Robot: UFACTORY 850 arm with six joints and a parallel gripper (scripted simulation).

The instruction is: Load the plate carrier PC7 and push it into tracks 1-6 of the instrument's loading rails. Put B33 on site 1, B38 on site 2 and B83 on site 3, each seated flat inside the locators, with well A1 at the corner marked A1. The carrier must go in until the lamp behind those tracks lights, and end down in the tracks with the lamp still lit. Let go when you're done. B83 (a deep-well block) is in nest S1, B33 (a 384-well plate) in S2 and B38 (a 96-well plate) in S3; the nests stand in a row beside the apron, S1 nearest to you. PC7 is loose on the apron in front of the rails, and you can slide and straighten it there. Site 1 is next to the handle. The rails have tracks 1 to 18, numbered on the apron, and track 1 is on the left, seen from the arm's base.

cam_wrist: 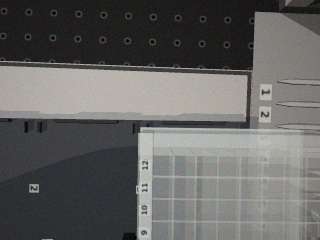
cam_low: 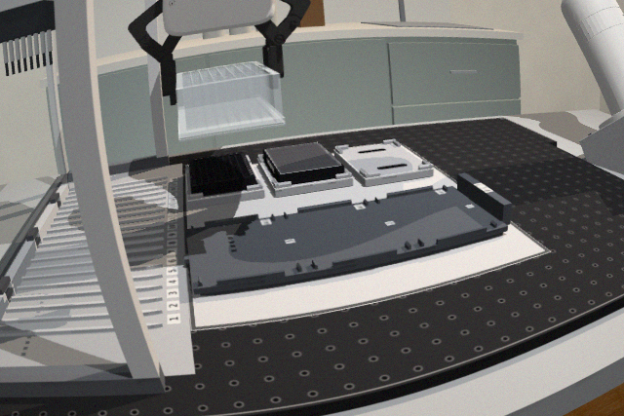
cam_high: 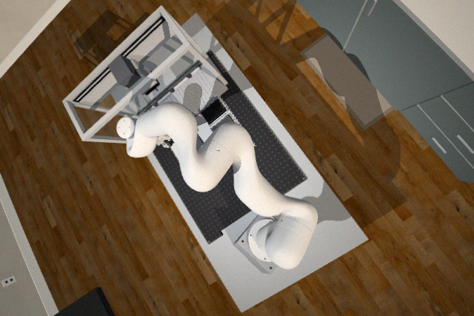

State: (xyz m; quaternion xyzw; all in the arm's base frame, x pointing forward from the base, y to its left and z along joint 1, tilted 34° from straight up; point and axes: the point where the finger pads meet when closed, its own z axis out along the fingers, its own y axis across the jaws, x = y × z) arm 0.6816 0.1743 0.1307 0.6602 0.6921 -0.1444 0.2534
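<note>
Right now the dark plate carrier PC7 is 150 mm below my hand and 110 mm behind it. From my hand the other things lie so: perforated dark deck: 170 mm below, 130 mm behind, 90 mm to the right; then white frame post: 190 mm to the left, 100 mm ahead, 80 mm above; then clear deep-well block B83: 10 mm below.
</note>
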